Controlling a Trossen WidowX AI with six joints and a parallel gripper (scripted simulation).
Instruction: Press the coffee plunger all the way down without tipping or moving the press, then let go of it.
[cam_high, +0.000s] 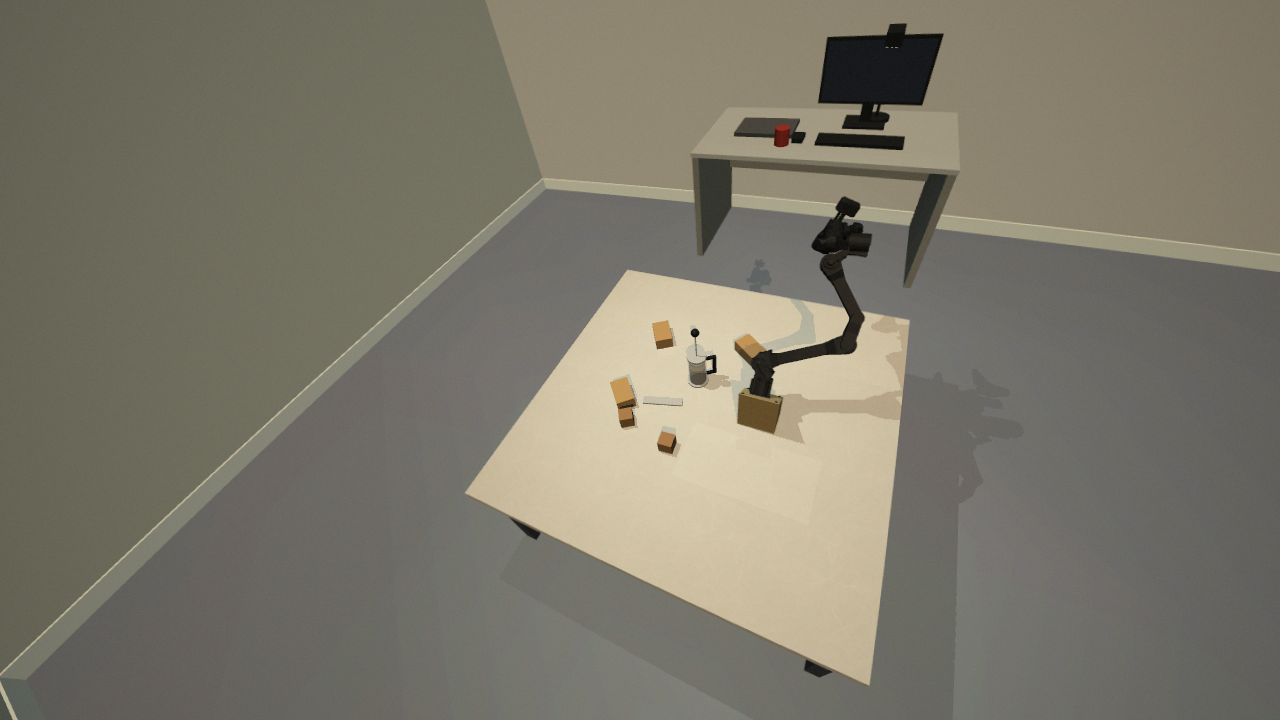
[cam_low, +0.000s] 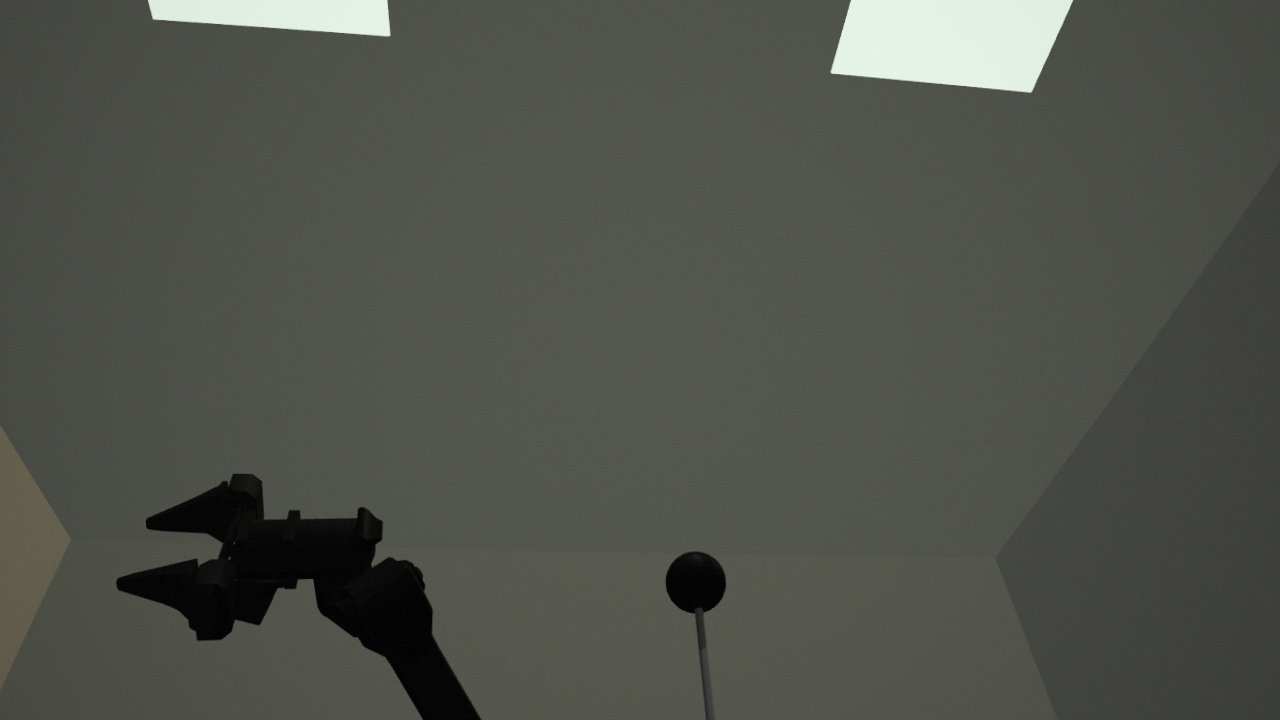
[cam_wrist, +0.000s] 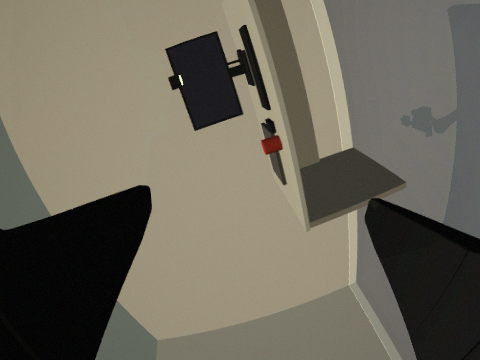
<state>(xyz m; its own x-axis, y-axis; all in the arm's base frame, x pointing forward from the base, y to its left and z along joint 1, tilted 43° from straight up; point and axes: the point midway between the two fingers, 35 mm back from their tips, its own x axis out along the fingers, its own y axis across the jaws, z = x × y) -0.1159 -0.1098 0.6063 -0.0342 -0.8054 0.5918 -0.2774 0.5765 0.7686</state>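
The coffee press lies 38 cm ahead of my gripper tip, 40 cm to the left of it and 36 cm below it. Also, from my gripper tip: flat grey strip 50 cm ahead, 54 cm to the left, 48 cm below.
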